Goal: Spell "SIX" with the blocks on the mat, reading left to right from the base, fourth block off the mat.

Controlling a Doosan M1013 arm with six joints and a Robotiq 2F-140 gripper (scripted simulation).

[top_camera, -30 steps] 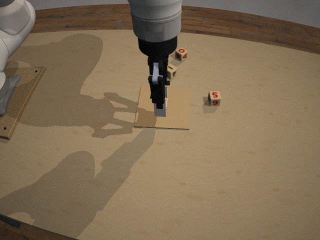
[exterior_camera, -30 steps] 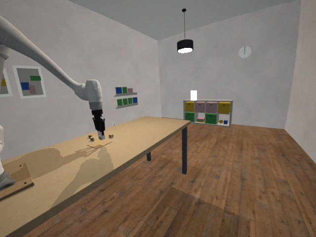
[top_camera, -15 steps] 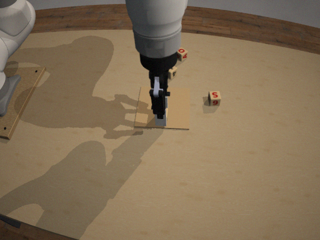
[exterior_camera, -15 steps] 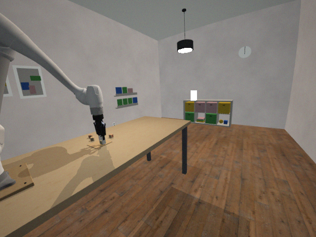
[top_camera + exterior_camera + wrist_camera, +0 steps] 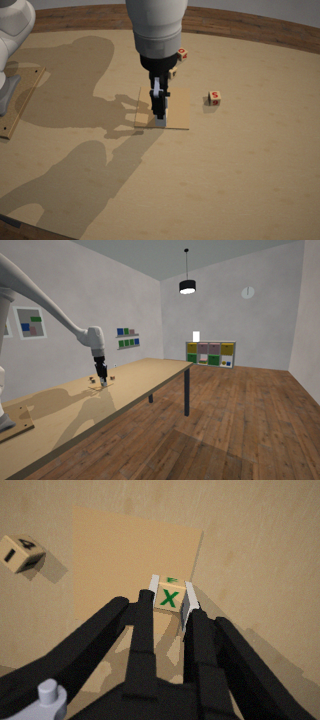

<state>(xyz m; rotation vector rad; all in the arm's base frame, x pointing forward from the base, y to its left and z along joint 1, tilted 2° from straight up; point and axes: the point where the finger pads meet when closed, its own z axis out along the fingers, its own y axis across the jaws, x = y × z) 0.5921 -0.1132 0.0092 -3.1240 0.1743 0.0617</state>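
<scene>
Now: the letter block 2 cm below my hand. Round my hand: tan mat 5 cm to the left, 4 cm below; I block 17 cm to the left, 3 cm below, 3 cm ahead; S block 14 cm ahead, 6 cm to the left, 3 cm below.
</scene>
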